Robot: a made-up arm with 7 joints.
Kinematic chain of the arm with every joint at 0, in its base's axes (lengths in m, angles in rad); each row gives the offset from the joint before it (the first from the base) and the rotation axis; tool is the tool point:
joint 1: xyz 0 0 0.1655 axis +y
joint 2: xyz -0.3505 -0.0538 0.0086 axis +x
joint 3: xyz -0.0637 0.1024 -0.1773 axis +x
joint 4: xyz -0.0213 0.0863 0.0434 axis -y
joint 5: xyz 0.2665 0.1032 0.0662 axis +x
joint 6: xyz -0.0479 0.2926 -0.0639 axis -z
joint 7: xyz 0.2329 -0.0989 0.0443 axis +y
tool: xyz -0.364 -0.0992 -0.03
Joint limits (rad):
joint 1: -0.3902..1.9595
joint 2: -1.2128..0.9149
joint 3: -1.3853..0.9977
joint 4: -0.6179..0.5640
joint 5: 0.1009..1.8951
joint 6: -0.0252..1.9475
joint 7: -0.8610..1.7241
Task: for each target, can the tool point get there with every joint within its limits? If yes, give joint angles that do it. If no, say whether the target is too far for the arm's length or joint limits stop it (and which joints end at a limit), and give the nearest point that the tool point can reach.
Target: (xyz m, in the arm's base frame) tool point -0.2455 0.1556 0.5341
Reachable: yes | joints 1.0677 -1.0318 -0.3722 0.2265 1.4024 1.1754 1.1525
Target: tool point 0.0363 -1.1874 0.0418
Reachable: no: joint limits stop it (at a limit: joint 1, joint 2, joint 3, joint 5, joint 6, joint 7) | nearest point -0.1600 -0.7371 -0.2593 | short by 0.576 m
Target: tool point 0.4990 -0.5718 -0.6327
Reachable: no: joint limits stop it (at a limit: joint 1, joint 2, joint 3, joint 4, joint 6) | nearest point 0.1638 -0.4416 -0.5394 | short by 0.371 m
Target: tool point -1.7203 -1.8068 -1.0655
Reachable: no: too far | nearest point -0.7169 -0.5933 -0.3475 | short by 1.731 m
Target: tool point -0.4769 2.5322 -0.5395
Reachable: no: too far | nearest point -0.4122 0.8439 -0.1746 | short by 1.728 m
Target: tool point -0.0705 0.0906 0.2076
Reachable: yes | joints 1.3091 -0.6638 -0.8015 -0.2273 1.2414 0.2963 1.5128
